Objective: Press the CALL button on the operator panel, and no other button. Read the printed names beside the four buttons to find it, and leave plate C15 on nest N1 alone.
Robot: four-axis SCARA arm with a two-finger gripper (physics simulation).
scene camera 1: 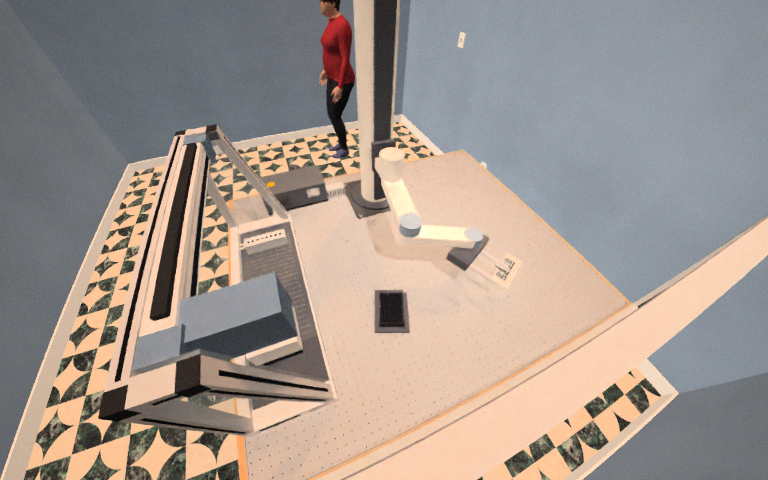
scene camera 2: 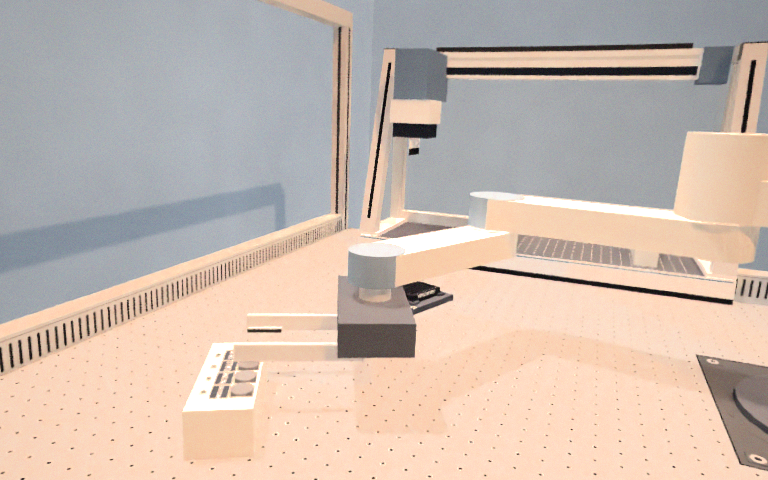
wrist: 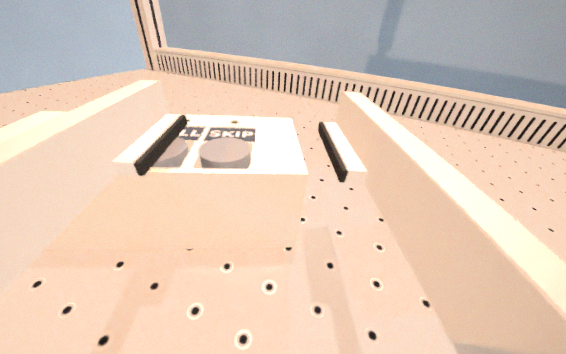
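Seen in the pictures: gripper, fingertip midpoint: (scene camera 1: 502, 276) (scene camera 2: 241, 335) (wrist: 253, 106); arm's base at its link origin: (scene camera 1: 375, 195).
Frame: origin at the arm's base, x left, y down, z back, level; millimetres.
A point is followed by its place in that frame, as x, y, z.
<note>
The operator panel (scene camera 1: 514, 271) {320, -67, -700} (scene camera 2: 218, 433) {371, -41, -642} (wrist: 210, 210) {249, -44, -669} is a pale box with round grey buttons and dark name labels. In the wrist view the SKIP button (wrist: 225, 152) {248, -69, -684} shows whole. The CALL button (wrist: 172, 152) {268, -69, -672} is left of it; the left finger partly hides it and its label, which shows "LL". My gripper (scene camera 1: 502, 273) {245, -85, -705} (scene camera 2: 241, 336) {245, -85, -705} (wrist: 253, 106) {245, -85, -705} is shut and empty, with a gap between its pads. Its left finger overlaps the panel's top; I cannot tell whether it touches a button. Plate C15 (scene camera 1: 390, 309) {-194, -32, -645} (scene camera 2: 421, 291) {-162, -39, -595}, black, lies on nest N1 (scene camera 1: 378, 328) {-259, -26, -692} (scene camera 2: 436, 303) {-164, -20, -566}, away from the gripper.
A gantry frame (scene camera 1: 172, 226) {-644, -521, -529} (scene camera 2: 566, 59) {-623, -491, -418} stands along one side of the table. The arm's column (scene camera 1: 365, 101) {-60, -511, -44} rises at the back beside a dark grey box (scene camera 1: 294, 189) {-398, -127, 38}. A slotted rail (scene camera 2: 169, 283) {32, -49, -1004} (wrist: 250, 75) {426, -34, -1004} runs beyond the panel. A person (scene camera 1: 338, 50) in red stands behind the table.
</note>
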